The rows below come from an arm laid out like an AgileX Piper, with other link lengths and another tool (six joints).
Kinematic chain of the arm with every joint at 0, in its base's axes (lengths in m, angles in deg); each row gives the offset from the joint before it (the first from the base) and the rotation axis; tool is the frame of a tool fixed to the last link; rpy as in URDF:
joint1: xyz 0 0 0.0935 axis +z
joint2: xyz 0 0 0 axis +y
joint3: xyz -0.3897 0 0.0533 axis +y
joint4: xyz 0.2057 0 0.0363 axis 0.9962 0 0.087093
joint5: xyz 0 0 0 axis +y
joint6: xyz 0.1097 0 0.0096 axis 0.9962 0 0.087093
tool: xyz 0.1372 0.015 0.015 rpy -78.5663 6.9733 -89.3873
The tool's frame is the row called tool.
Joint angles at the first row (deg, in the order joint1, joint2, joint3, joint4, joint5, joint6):
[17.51, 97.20, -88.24, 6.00, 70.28, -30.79]
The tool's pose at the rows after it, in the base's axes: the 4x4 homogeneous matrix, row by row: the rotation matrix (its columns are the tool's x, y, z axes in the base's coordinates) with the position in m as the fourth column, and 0 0 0 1 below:
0.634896 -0.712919 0.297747 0.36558; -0.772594 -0.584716 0.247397 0.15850; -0.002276 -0.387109 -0.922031 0.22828; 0 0 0 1
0.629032 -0.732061 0.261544 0.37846; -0.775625 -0.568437 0.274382 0.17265; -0.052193 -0.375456 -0.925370 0.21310; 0 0 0 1
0.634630 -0.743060 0.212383 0.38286; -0.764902 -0.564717 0.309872 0.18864; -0.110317 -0.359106 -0.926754 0.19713; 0 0 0 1
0.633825 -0.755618 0.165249 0.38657; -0.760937 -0.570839 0.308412 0.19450; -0.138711 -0.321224 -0.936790 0.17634; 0 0 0 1
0.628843 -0.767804 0.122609 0.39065; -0.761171 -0.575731 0.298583 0.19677; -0.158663 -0.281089 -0.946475 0.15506; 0 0 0 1
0.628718 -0.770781 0.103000 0.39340; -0.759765 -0.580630 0.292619 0.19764; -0.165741 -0.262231 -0.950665 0.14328; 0 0 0 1
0.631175 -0.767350 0.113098 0.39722; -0.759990 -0.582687 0.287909 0.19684; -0.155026 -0.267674 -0.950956 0.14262; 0 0 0 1
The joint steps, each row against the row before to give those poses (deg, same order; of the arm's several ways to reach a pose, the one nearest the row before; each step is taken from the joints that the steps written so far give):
[0.00, 3.91, -2.96, 0.55, -0.28, 0.48]
[0.00, 3.65, -1.84, 2.39, -0.12, 0.10]
[0.29, 2.99, -0.64, 3.00, -0.13, -0.90]
[0.19, 2.93, 0.00, 0.78, -0.17, -0.39]
[0.00, 2.88, 0.00, 0.25, -0.22, -0.23]
[0.00, 1.57, 0.00, 0.02, -0.33, -0.32]
[0.00, 0.22, -0.36, -0.46, -0.37, 0.00]

